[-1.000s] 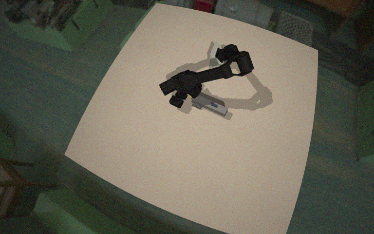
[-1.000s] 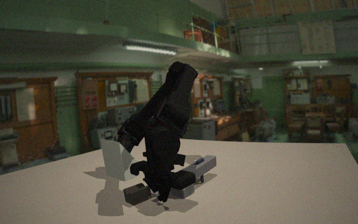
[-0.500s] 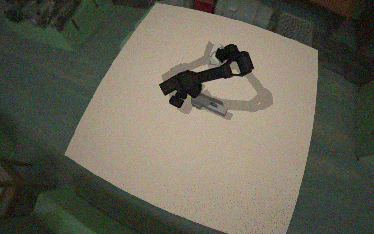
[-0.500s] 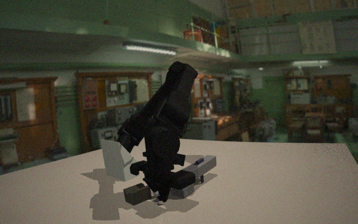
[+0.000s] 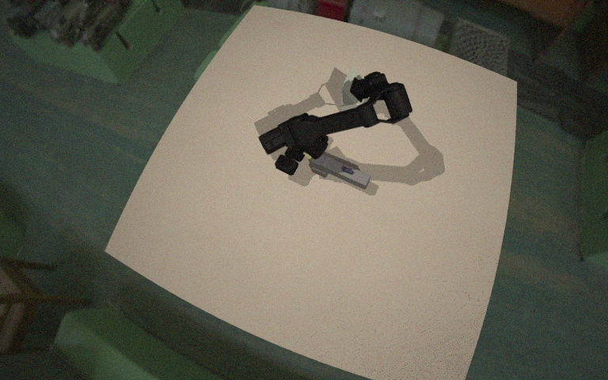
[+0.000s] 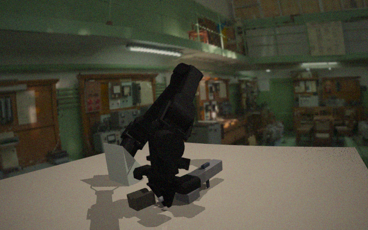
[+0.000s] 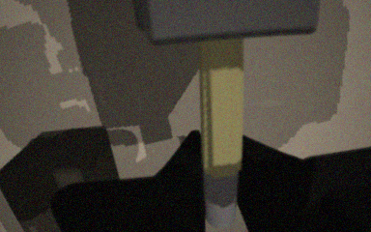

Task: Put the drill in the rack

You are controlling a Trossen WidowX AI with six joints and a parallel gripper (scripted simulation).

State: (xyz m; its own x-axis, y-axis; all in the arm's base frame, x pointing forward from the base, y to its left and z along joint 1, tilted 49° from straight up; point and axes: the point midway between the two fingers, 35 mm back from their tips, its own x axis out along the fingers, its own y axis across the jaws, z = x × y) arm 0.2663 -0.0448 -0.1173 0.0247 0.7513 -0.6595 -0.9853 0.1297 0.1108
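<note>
Now: gripper tip 40 mm to the right of the drill, 40 mm below it and 10 mm short of it. Also, from my gripper tip: dark rack (80 mm behind, 10 mm to the right, 10 mm above); then blue key (170 mm to the left, 40 mm above, 30 mm ahead); then grey holder block (140 mm to the left, 40 mm above, 20 mm ahead).
</note>
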